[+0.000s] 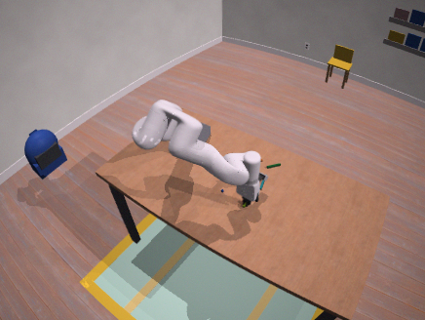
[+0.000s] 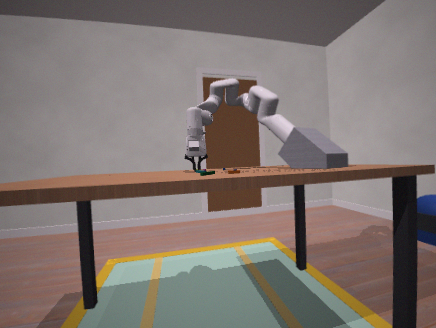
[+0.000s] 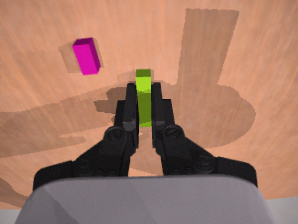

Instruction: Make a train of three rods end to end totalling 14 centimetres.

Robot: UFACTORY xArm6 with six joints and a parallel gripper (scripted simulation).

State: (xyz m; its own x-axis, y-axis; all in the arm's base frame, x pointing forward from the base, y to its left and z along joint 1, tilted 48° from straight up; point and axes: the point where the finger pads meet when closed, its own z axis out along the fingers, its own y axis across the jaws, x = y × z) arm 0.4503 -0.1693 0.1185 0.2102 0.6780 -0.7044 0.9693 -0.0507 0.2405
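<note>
Now: hand 3 cm past the magenta rod, 4 cm to the right of it and 2 cm above it. The rest, counted from my hand: turquoise rod (2 cm ahead, 16 cm to the left, 2 cm below); lime rod (2 cm below); green rod (4 cm ahead, 30 cm to the left, 2 cm below).
</note>
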